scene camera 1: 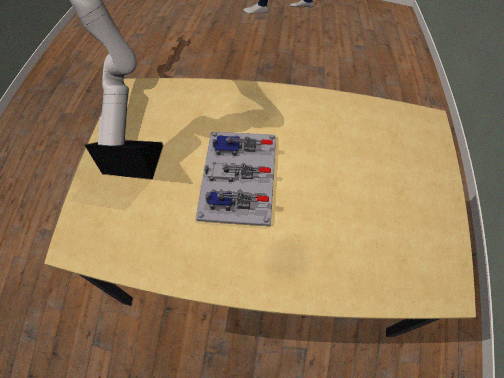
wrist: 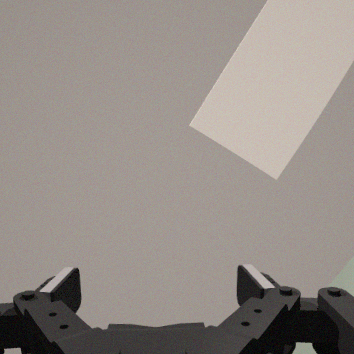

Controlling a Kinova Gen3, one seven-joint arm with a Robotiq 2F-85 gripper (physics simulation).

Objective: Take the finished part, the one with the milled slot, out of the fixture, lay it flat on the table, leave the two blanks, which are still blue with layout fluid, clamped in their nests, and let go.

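Places are measured from the arm's base along level axes (x back, y left, z down), in metres.
Pixels of known places: gripper, between the fingertips: (wrist: 158,284); arm's base, origin of its link: (scene camera 1: 112,144).
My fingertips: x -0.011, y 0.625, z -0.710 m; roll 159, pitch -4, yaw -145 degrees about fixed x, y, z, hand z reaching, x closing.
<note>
Ahead of a thing's pixels: the offset from my fingertips to its top centre. "pt": to the spot under its first point. Level surfaces: height alone.
In the scene view a grey fixture plate @(dy -0.645, dx -0.420, dz +0.840 m) (scene camera 1: 237,186) lies on the table @(dz +0.854 m) (scene camera 1: 370,200) with three nests in a row. The silver-grey finished part @(dy -0.645, dx -0.368, dz +0.824 m) (scene camera 1: 216,171) sits in the middle nest under a toggle clamp with a red handle @(pt dy -0.651, dx -0.511, dz +0.803 m) (scene camera 1: 265,170). A blue blank @(dy -0.535, dx -0.374, dz +0.819 m) (scene camera 1: 227,143) sits in the nest at the far end and another blue blank @(dy -0.755, dx -0.376, dz +0.814 m) (scene camera 1: 219,199) in the nest at the near end, each under its own clamp. The slot is too small to make out. My gripper (wrist: 158,284) is open and empty in the wrist view, pointing up at the ceiling; it does not show in the scene view.
The arm (scene camera 1: 114,110) rises from a black base (scene camera 1: 127,159) at the table's left side. The clamps' red handles point right. A pale rectangular panel (wrist: 280,80) shows on the ceiling in the wrist view. A person's feet (scene camera 1: 256,9) show on the floor beyond the table.
</note>
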